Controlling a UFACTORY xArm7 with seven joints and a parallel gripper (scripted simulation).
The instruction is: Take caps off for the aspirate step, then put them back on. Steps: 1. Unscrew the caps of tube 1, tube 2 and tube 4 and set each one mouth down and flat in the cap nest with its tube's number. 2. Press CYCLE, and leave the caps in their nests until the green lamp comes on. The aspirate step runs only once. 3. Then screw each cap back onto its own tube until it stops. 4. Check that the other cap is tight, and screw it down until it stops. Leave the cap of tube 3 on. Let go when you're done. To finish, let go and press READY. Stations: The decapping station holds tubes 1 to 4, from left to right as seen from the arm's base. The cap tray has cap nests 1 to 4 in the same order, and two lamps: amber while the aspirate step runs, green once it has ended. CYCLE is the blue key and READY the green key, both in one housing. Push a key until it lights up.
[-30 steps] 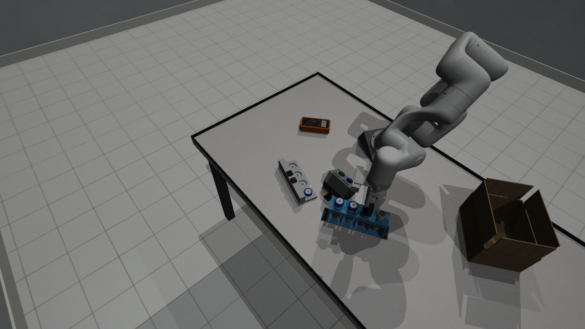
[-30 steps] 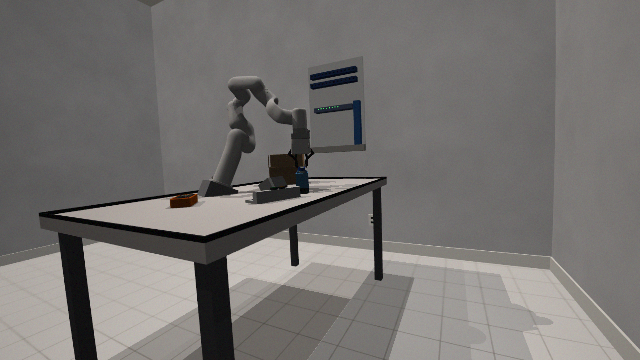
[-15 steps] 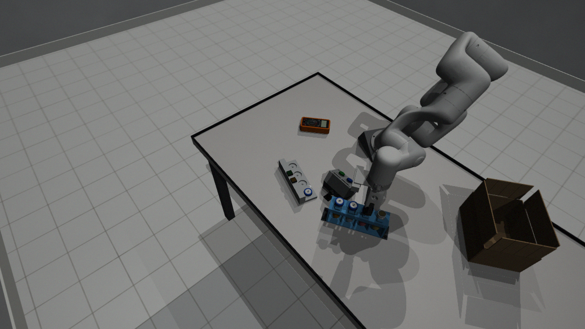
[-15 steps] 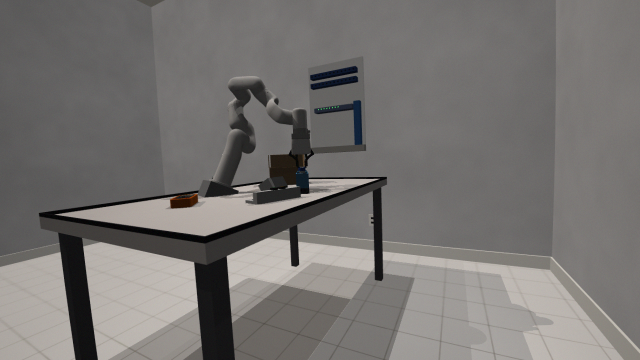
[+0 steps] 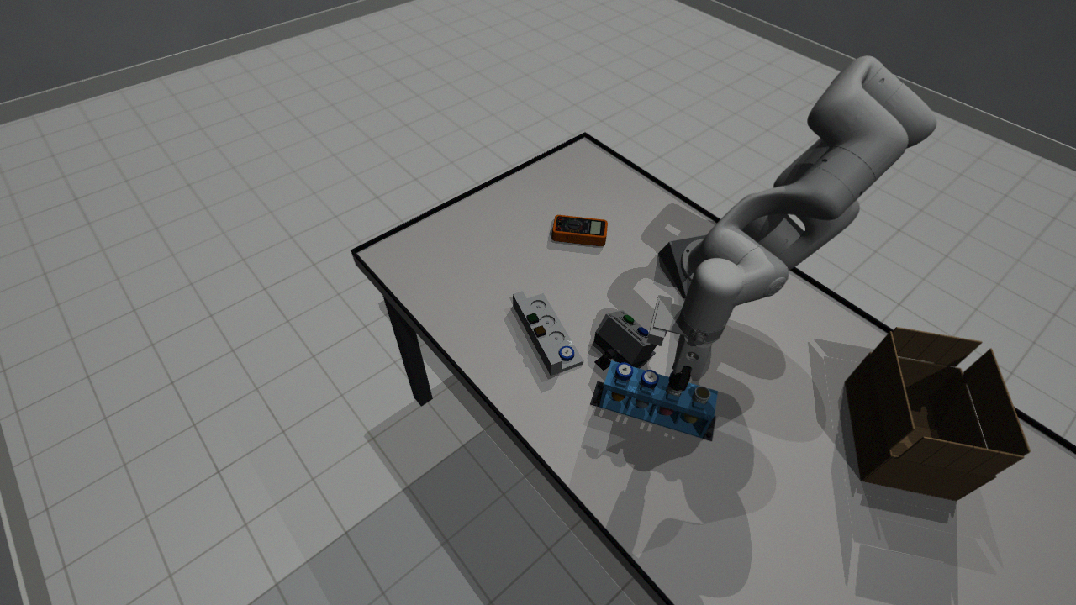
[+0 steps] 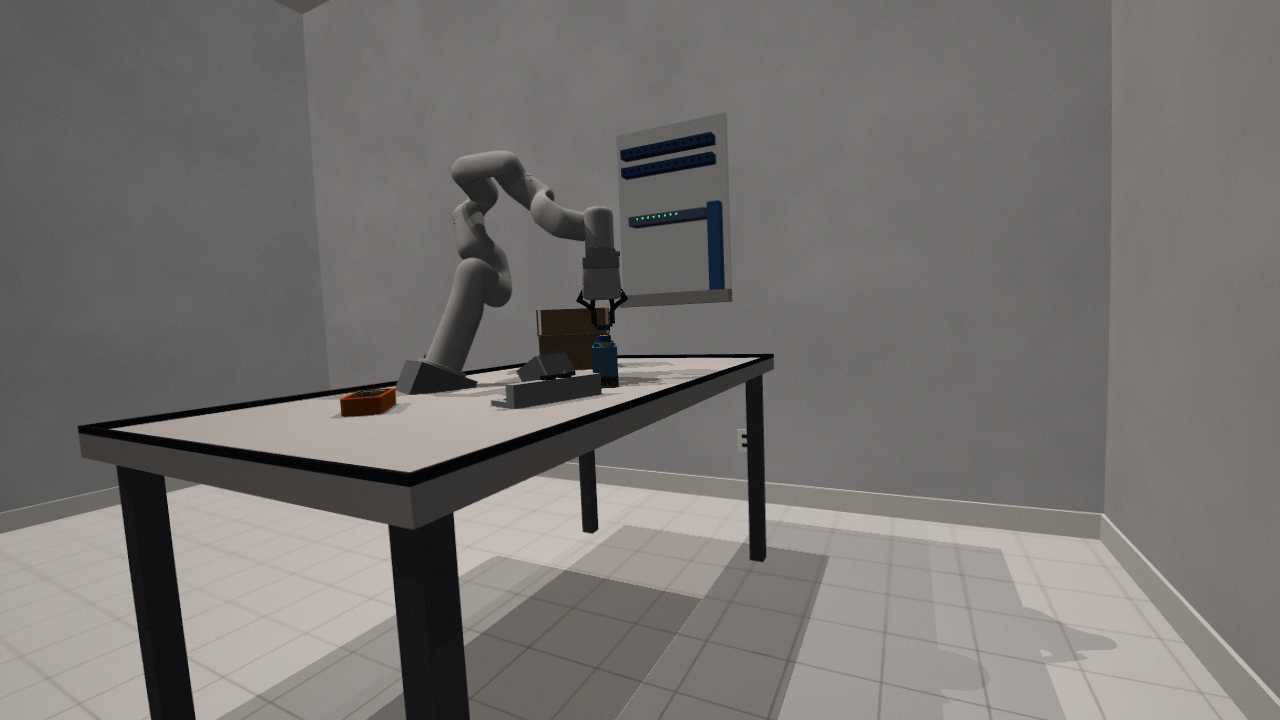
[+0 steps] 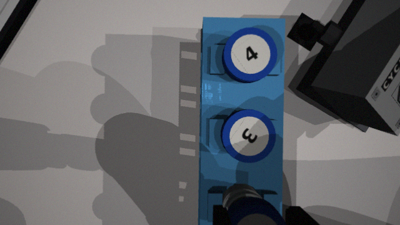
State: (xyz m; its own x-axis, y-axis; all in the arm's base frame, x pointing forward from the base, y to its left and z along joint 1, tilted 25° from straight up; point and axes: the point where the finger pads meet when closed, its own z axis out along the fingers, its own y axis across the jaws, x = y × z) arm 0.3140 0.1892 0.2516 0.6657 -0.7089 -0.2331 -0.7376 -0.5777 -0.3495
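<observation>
Right now the cap 1 is 110 mm ahead of my hand, 230 mm to the right of it and 150 mm below it. The rest, counted from my hand: cap 3: 30 mm ahead, 40 mm to the right, 50 mm below; then cap 2: 20 mm below; then cap 4: 70 mm ahead, 80 mm to the right, 50 mm below.
</observation>
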